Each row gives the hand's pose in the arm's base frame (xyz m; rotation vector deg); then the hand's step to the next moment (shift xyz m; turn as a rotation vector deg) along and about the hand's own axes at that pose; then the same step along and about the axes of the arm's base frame.
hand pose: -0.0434 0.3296 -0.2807 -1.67 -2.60 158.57
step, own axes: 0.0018 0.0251 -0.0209 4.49 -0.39 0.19
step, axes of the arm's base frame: -0.0103 -0.0221 -0.0218 -4.04 2.00 0.14
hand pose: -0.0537 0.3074 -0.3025 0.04 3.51 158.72
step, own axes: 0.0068 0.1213 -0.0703 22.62 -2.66 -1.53
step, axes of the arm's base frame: -0.0509 -0.1135 -0.0651 -20.13 10.60 -1.81
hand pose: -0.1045 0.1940 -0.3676 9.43 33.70 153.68
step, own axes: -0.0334 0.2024 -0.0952 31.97 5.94 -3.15
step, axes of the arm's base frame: -0.0580 -0.2186 -0.0014 -32.01 6.50 0.65
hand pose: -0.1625 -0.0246 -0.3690 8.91 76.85 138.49
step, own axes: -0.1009 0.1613 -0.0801 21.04 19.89 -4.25
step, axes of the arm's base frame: 0.0288 -0.1783 0.1000 -25.90 -5.09 12.63
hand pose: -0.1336 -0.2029 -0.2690 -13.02 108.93 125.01
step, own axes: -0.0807 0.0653 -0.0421 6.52 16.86 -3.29
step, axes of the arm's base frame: 0.0576 -0.0560 0.0780 -11.09 -4.88 13.82
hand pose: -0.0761 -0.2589 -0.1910 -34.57 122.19 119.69
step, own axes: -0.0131 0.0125 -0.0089 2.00 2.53 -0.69
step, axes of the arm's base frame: 0.0095 -0.0061 0.0167 -2.56 -1.14 1.74
